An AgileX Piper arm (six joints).
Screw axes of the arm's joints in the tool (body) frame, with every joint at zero. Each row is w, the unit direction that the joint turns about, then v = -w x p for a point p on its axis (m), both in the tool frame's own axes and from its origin. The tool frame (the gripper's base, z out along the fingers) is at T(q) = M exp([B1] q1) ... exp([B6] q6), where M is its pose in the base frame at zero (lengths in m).
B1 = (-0.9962, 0, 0.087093, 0, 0.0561, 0)
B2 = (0, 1, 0, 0.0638, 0, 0.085)
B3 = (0, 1, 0, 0.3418, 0, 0.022)
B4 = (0, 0, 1, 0, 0, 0)
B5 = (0, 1, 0, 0.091, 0, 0)
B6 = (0, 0, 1, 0, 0, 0)
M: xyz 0.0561 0 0.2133 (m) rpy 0 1.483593 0 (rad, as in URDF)
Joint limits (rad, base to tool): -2.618..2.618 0..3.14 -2.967..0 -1.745..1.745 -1.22..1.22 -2.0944..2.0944
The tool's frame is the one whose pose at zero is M.
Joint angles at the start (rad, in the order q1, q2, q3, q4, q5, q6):
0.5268, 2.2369, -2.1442, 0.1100, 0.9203, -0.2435
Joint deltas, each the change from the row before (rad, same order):
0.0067, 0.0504, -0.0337, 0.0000, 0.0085, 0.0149
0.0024, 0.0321, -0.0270, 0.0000, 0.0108, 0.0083
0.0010, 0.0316, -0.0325, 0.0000, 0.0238, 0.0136
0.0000, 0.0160, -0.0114, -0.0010, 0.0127, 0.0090
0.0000, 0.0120, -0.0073, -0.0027, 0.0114, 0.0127
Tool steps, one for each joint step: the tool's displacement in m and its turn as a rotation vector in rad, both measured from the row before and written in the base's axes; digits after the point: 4 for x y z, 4 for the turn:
0.0053, 0.0071, -0.0161, -0.0058, 0.0273, -0.0043
0.0035, 0.0036, -0.0091, -0.0043, 0.0167, -0.0032
0.0030, 0.0025, -0.0080, -0.0057, 0.0245, -0.0076
0.0013, 0.0008, -0.0057, -0.0059, 0.0175, -0.0061
0.0008, 0.0003, -0.0047, -0.0053, 0.0168, -0.0094

